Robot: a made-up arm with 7 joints. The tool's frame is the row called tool.
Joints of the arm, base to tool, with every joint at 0 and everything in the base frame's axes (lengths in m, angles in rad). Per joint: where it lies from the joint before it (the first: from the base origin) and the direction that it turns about. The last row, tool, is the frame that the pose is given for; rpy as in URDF.
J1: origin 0 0 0.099 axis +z
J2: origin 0 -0.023 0.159 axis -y
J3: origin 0 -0.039 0.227 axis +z
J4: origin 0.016 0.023 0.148 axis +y
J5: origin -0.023 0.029 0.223 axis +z
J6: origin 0 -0.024 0.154 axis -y
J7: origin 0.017 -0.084 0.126 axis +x
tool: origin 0 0 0 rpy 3.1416 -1.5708 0
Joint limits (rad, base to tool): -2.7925..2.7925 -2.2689..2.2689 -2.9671..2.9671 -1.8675..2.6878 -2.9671..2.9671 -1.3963..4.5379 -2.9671..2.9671
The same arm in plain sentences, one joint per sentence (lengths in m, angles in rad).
The arm has seven revolute joints in a row. What follows holds with every joint at zero, and every direction is one of the base frame's. Joint 1 sits 0.099 m along +z from the base frame's origin and rotates about +z, from -2.7925 to 2.7925 rad. Joint 2 sits 0.023 m along -y and 0.159 m along +z from joint 1 and rotates about -y, from -2.2689 to 2.2689 rad. Joint 3 sits 0.039 m along -y and 0.227 m along +z from joint 2 and rotates about +z, from -2.9671 to 2.9671 rad. Joint 4 sits 0.016 m along +x and 0.023 m along +y and 0.148 m along +z from joint 3 and rotates about +y, from -1.8675 to 2.6878 rad. Joint 5 sits 0.023 m along -x and 0.029 m along +y and 0.223 m along +z from joint 4 and rotates about +z, from -2.9671 to 2.9671 rad. Joint 6 sits 0.024 m along -y and 0.154 m along +z from joint 5 and rotates about -y, from -1.3963 to 4.5379 rad. Joint 7 sits 0.017 m along +x and 0.084 m along -y and 0.126 m along +z from joint 6 and rotates about +x, from -2.9671 to 2.9671 rad. The tool frame, which is the frame that the pose is given for, sits at the same point as joint 7; its axes are the base frame's turned by roll -3.1416, pitch -1.5708 and yaw 0 rad (as in URDF: about the fixed x, then y, then z).
